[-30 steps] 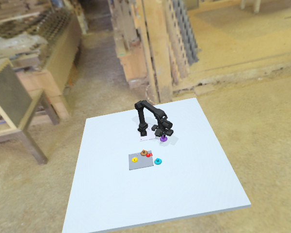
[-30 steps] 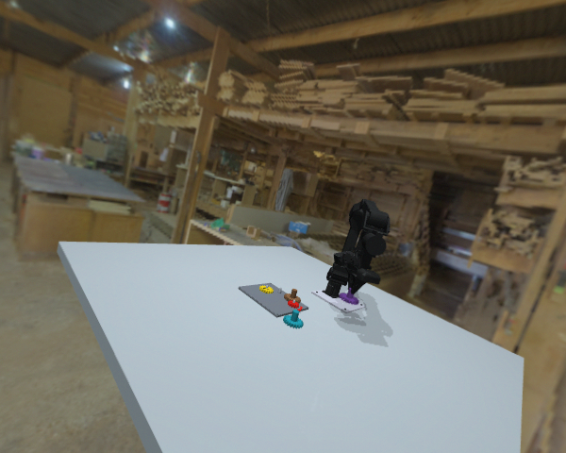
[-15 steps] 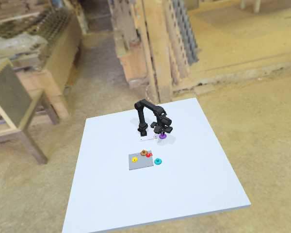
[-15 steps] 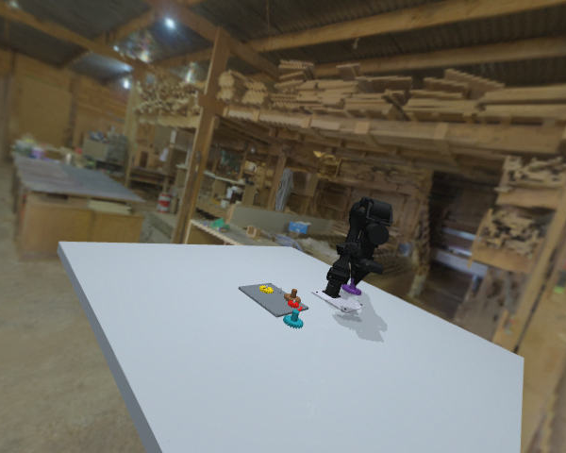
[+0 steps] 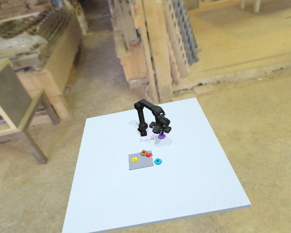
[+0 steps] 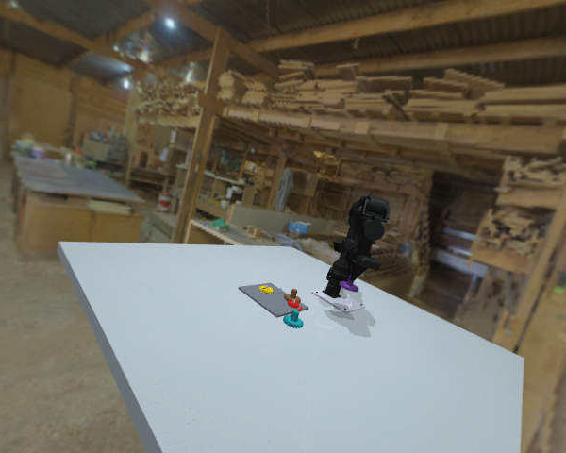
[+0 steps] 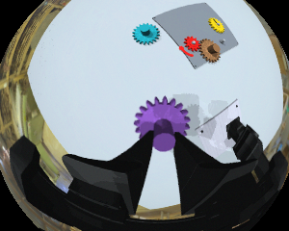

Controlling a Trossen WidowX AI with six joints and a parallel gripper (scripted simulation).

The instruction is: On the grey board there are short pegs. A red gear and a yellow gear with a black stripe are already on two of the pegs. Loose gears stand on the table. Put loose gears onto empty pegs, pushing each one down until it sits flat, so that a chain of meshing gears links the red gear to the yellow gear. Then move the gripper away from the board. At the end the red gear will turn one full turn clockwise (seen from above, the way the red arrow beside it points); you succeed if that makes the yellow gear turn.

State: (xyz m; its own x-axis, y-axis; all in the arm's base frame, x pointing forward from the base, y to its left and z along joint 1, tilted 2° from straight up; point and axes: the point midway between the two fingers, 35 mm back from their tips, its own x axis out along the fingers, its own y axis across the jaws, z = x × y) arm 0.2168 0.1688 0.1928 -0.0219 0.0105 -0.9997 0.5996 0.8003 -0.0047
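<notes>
Right now my gripper tip is 270 mm to the left of the yellow gear, 150 mm above it and 100 mm short of it. Also, from my gripper tip: red arrow: 160 mm below, 120 mm to the right, 60 mm ahead; purple gear: 10 mm below; red gear: 150 mm below, 140 mm to the right, 70 mm ahead.
</notes>
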